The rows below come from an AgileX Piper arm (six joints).
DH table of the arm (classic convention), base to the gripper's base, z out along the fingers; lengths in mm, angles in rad. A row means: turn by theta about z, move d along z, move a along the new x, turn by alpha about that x. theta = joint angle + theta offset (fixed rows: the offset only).
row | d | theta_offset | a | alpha
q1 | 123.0 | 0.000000 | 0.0 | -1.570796
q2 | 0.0 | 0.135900 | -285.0 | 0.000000
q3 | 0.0 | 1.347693 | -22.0 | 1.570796
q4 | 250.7 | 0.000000 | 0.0 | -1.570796
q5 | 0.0 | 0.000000 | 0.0 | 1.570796
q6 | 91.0 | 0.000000 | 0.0 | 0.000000
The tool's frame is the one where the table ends.
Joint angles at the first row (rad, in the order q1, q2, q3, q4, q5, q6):
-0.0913, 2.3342, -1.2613, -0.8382, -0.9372, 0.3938
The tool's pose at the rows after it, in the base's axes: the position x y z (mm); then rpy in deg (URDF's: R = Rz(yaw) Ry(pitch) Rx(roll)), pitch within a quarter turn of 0, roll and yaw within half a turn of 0:
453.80 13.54 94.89 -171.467 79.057 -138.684
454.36 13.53 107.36 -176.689 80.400 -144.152
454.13 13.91 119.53 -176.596 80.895 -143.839
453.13 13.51 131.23 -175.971 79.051 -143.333
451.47 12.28 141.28 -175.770 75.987 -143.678
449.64 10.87 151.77 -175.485 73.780 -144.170
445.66 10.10 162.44 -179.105 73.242 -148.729
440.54 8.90 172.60 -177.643 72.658 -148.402
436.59 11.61 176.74 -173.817 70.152 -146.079
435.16 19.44 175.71 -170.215 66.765 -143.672
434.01 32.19 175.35 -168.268 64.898 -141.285
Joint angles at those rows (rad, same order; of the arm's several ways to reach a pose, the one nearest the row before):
-0.0913, 2.3115, -1.2605, -0.8497, -0.9316, 0.4227
-0.0913, 2.2837, -1.2604, -0.8506, -0.9316, 0.4592
-0.0913, 2.2538, -1.2605, -0.8669, -0.9215, 0.4868
-0.0913, 2.2154, -1.2604, -0.9083, -0.8682, 0.5322
-0.0913, 2.1764, -1.2604, -0.9647, -0.7948, 0.5910
-0.0913, 2.1397, -1.2604, -1.0134, -0.7355, 0.6466
-0.0913, 2.1019, -1.2472, -1.0314, -0.7064, 0.6961
-0.0913, 2.0619, -1.2282, -1.0396, -0.6750, 0.7120
-0.0768, 2.0325, -1.2135, -1.0507, -0.6075, 0.7169
-0.0470, 2.0205, -1.2100, -1.0609, -0.5258, 0.7169
-0.0107, 2.0147, -1.2100, -1.0675, -0.4801, 0.7169

